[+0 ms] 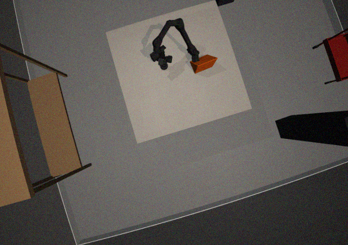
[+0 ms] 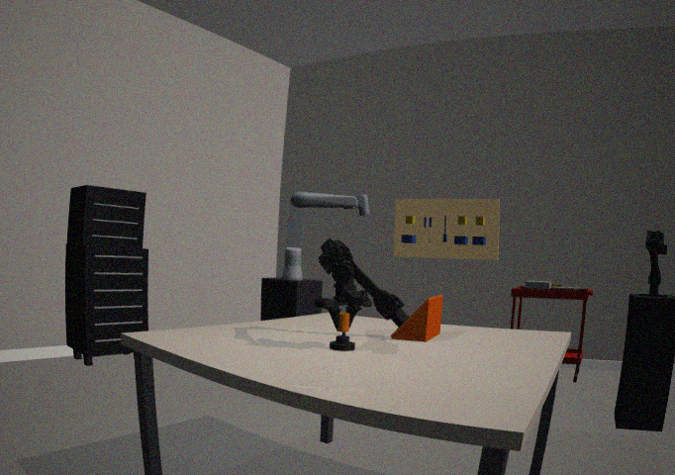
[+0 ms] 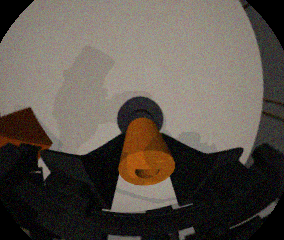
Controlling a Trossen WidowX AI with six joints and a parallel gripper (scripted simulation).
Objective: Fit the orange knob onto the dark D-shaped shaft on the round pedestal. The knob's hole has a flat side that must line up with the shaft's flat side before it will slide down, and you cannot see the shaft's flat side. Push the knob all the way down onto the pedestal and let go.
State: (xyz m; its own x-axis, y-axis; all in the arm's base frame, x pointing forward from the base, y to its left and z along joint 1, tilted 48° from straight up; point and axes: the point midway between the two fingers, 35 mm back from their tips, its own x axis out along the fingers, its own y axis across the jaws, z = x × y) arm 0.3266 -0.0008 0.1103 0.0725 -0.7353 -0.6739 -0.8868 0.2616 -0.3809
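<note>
Now: gripper tip 20 mm below the orange knob. Round my gripper tip: dark round pedestal: 40 mm below.
</note>
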